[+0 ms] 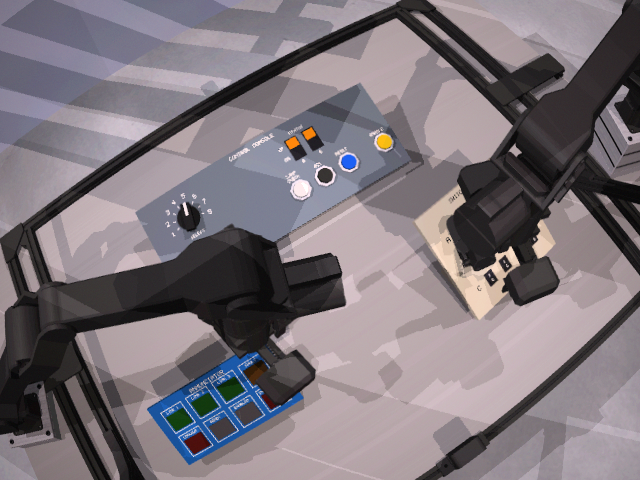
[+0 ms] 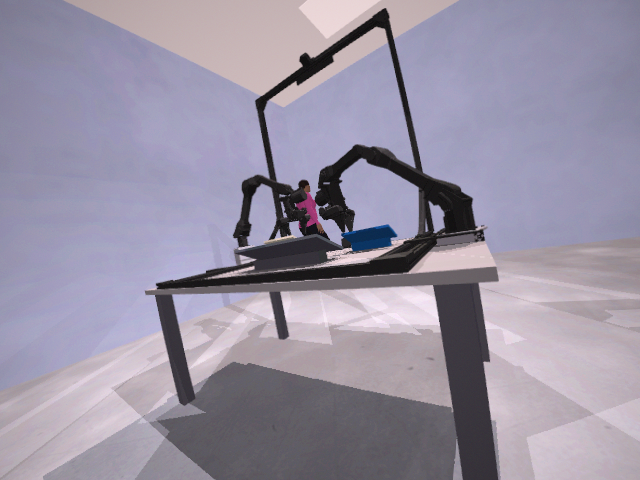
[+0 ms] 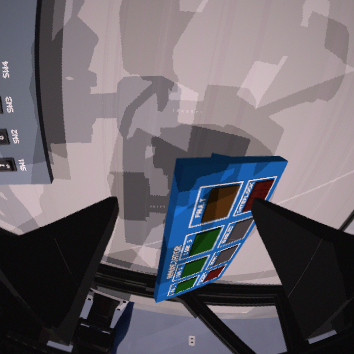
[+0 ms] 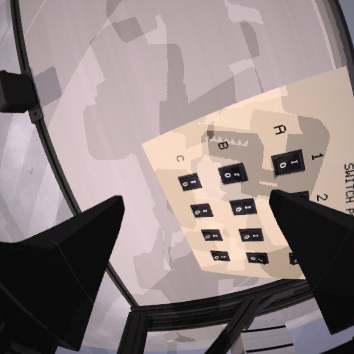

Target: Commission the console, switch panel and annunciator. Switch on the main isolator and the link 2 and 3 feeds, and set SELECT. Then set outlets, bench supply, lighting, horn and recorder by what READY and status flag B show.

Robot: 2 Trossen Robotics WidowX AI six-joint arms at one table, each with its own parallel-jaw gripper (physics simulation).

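Places are measured from the left arm's base along level axes (x back, y right, z up), in centimetres.
Where they show: left gripper, fingertip midpoint: [image 1: 249,353] [image 2: 347,232] [image 3: 185,204]; right gripper, fingertip midpoint: [image 2: 298,235] [image 4: 197,199]; left arm's base, origin of the base link: [image 1: 25,414] [image 2: 461,230] [image 3: 105,299]; right arm's base, origin of the base link: [image 1: 635,116] [image 2: 243,247].
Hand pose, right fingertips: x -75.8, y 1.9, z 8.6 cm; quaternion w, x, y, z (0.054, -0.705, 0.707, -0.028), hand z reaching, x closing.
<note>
Each offset is from my right fingertips to the top centre of the thing. "pt": to the spot under its first point.
The grey console @[pt dx +28.4, dy -24.5, dz -4.3 cm] [image 1: 242,191] [image 2: 289,250] [image 3: 22,30] has its SELECT knob @[dx +37.2, dy -22.7, dz -1.3 cm] [image 1: 188,215] pointing at about 5. Both status flags [image 1: 295,147] [image 1: 312,138] show orange in their upper halves. The cream switch panel [image 1: 478,304] [image 4: 170,145] carries rows of black rockers; their tilts are hard to read. The blue annunciator @[dx +40.2, dy +4.1, dz -3.1 cm] [image 1: 160,408] [image 2: 369,237] [image 3: 190,172] shows dark green LINK tiles, a brown FAULT tile, and grey and dark red tiles. My left gripper [image 1: 268,356] [image 3: 185,204] is open above the annunciator's FAULT end. My right gripper [image 1: 498,268] [image 4: 197,199] is open above the switch panel, hiding some rockers.
White @[dx +20.1, dy -22.2, dz -4.7 cm] [image 1: 300,189], black @[dx +16.0, dy -23.2, dz -4.7 cm] [image 1: 325,175], blue @[dx +11.9, dy -24.2, dz -4.7 cm] [image 1: 348,162] and yellow @[dx +5.5, dy -25.8, dz -4.7 cm] [image 1: 384,141] round buttons sit on the console. A black frame [image 1: 217,121] borders the table. A person in pink [image 2: 309,209] stands behind the table. My left arm [image 1: 129,299] crosses near the console's lower edge.
</note>
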